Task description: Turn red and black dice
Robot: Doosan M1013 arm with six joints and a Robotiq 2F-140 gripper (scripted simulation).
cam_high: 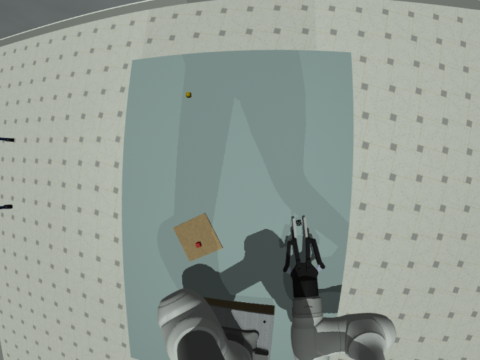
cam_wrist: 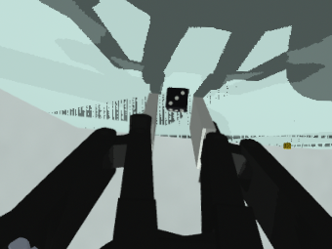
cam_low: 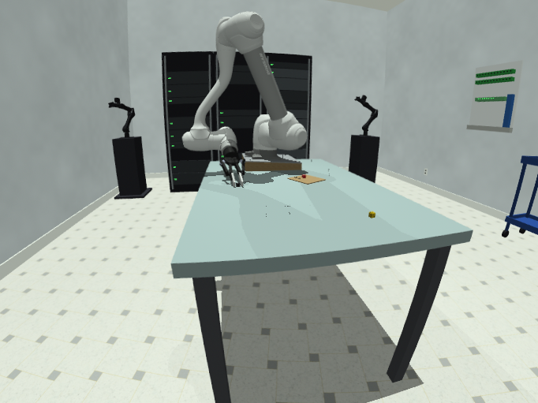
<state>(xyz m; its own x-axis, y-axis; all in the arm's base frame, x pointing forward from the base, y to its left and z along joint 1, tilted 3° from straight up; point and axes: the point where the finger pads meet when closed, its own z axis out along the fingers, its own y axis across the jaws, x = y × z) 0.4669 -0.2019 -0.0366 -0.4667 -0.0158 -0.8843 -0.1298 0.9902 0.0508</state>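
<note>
Right now the black die is 1 cm ahead of my hand and 2 cm below it. From my hand the other things lie so: tan mat: 7 cm behind, 36 cm to the left, 3 cm below; then yellow die: 45 cm ahead, 40 cm to the left, 2 cm below; then red die: 9 cm behind, 35 cm to the left, 2 cm below.
</note>
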